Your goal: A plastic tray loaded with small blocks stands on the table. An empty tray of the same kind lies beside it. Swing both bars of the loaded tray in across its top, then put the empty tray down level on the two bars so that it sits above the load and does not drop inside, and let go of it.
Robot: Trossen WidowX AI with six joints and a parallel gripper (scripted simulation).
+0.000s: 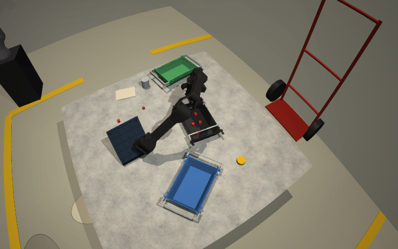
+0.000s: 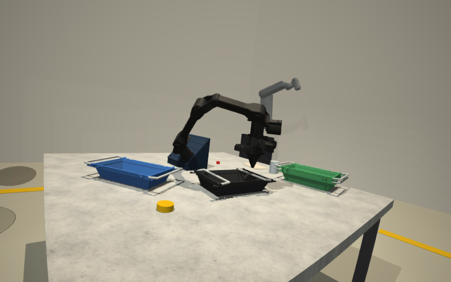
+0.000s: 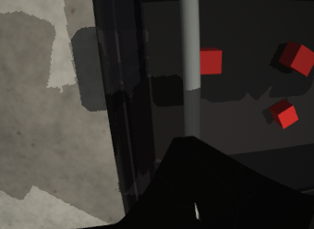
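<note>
Right now the blue tray is 46 cm to the right of my gripper tip, 19 cm behind it and 4 cm below it. Round my gripper tip: beige card: 37 cm behind, 35 cm to the left, 9 cm below; then grey cylinder: 36 cm to the left, 21 cm behind, 5 cm below; then yellow disc: 43 cm to the right, 12 cm ahead, 8 cm below.
</note>
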